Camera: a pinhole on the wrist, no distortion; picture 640 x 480 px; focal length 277.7 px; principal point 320.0 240.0 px. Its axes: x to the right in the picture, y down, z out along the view. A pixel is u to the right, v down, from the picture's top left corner.
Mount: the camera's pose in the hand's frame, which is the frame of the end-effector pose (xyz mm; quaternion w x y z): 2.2 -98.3 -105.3 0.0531 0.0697 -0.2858 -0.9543
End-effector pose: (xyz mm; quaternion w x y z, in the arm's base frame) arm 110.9 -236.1 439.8 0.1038 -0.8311 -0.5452 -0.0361
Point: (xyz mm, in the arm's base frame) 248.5 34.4 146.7
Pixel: 111 326
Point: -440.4 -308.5 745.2
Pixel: behind the camera
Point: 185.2 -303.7 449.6
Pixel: 313 50
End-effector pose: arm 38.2 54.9 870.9 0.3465 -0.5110 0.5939 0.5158
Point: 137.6 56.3 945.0
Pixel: 571 299
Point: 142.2 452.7 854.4
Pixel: 364 436
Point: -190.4 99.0 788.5
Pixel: 155 118
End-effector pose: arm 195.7 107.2 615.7 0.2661 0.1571 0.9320 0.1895
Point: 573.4 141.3 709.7
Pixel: 512 181
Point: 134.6 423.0 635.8
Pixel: 103 28
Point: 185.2 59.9 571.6
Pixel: 263 329
